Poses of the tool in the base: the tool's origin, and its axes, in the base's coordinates. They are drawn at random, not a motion.
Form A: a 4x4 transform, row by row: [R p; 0 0 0 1], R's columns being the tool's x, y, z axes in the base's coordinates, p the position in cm. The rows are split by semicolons.
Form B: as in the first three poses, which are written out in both.
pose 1, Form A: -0.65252, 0.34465, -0.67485, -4.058; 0.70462, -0.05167, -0.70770, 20.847; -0.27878, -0.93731, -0.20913, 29.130; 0, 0, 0, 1
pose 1, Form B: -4.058, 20.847, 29.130, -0.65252, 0.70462, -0.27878, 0.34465, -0.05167, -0.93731
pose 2, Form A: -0.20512, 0.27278, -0.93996, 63.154; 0.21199, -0.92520, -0.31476, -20.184; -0.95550, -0.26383, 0.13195, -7.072; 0, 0, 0, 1
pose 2, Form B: 63.154, -20.184, -7.072, -0.20512, 0.21199, -0.95550, 0.27278, -0.92520, -0.26383
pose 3, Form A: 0.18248, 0.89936, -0.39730, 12.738; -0.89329, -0.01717, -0.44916, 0.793; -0.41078, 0.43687, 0.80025, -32.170; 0, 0, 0, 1
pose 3, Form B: 12.738, 0.793, -32.170, 0.18248, -0.89329, -0.41078, 0.89936, -0.01717, 0.43687
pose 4, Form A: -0.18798, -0.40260, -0.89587, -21.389; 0.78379, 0.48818, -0.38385, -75.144; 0.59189, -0.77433, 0.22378, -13.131; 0, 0, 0, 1
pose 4, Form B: -21.389, -75.144, -13.131, -0.18798, 0.78379, 0.59189, -0.40260, 0.48818, -0.77433
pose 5, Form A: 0.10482, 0.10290, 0.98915, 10.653; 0.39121, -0.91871, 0.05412, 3.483; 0.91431, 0.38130, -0.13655, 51.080; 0, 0, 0, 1
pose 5, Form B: 10.653, 3.483, 51.080, 0.10482, 0.39121, 0.91431, 0.10290, -0.91871, 0.38130
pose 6, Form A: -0.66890, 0.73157, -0.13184, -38.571; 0.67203, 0.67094, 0.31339, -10.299; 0.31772, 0.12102, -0.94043, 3.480; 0, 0, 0, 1
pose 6, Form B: -38.571, -10.299, 3.480, -0.66890, 0.67203, 0.31772, 0.73157, 0.67094, 0.12102
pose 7, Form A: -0.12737, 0.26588, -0.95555, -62.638; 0.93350, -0.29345, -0.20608, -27.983; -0.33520, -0.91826, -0.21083, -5.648; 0, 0, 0, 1
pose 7, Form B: -62.638, -27.983, -5.648, -0.12737, 0.93350, -0.33520, 0.26588, -0.29345, -0.91826
